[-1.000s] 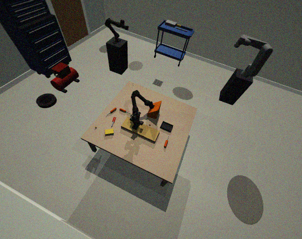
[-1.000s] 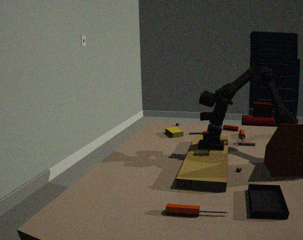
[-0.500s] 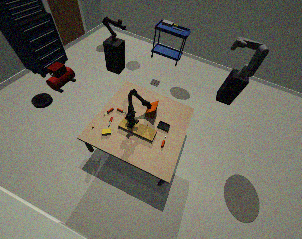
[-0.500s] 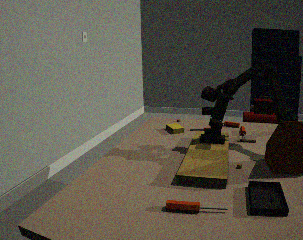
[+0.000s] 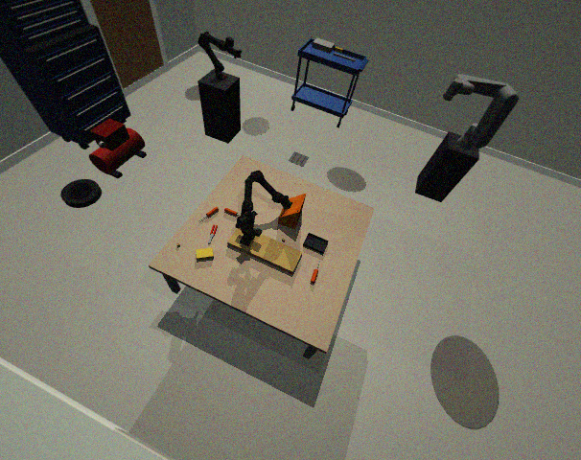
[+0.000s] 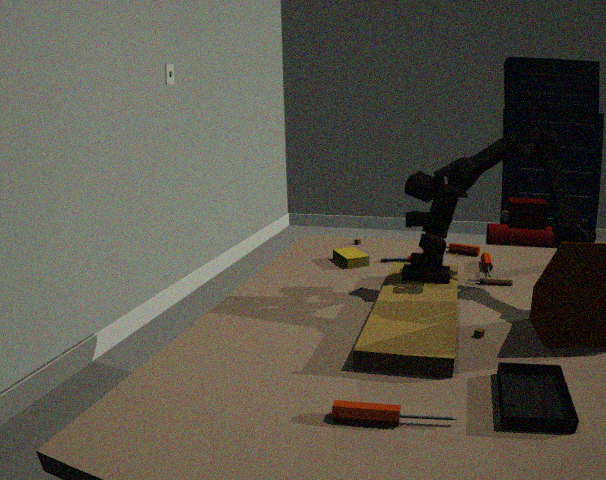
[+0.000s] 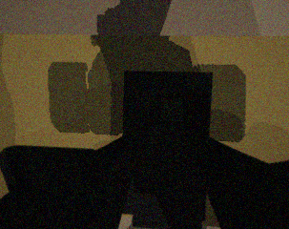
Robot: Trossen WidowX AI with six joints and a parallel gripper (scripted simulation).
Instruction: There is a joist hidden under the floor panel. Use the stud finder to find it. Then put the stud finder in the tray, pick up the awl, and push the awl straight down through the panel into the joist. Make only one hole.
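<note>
My gripper tip is now 21 cm past the black tray, 47 cm to the right of it and 5 cm above it. From my gripper tip the other things lie so: awl 17 cm behind, 9 cm to the right, 6 cm below; then yellow block 23 cm ahead, 22 cm to the right, 5 cm below; then stud finder 1 cm ahead, 2 cm above.
</note>
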